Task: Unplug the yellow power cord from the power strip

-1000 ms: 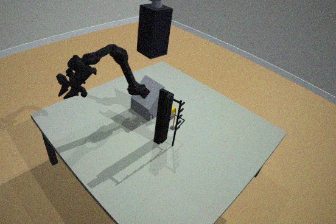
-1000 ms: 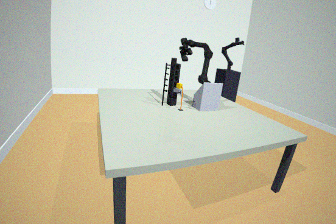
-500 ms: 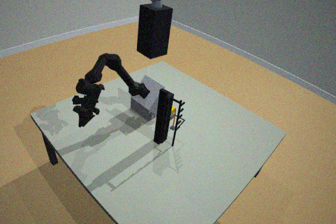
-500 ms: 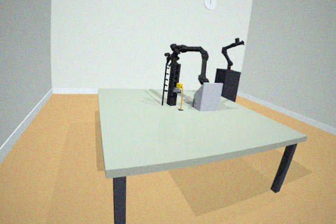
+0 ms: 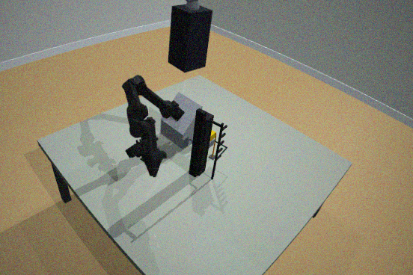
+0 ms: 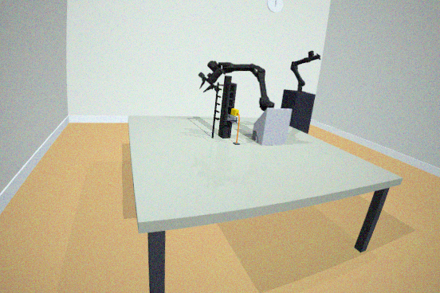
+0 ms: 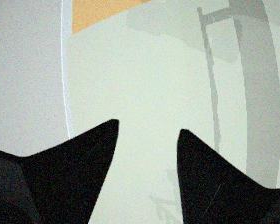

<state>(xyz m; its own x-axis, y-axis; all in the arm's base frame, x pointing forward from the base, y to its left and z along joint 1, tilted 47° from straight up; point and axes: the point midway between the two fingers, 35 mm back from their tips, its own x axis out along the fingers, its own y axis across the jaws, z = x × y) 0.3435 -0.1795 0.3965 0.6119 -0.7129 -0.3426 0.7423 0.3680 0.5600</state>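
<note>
The yellow plug lies 40 cm to the left of my gripper tip, 10 cm behind it and 5 cm below it. Also, from my gripper tip: thin black rack 36 cm to the left, 7 cm below, 1 cm behind.
</note>
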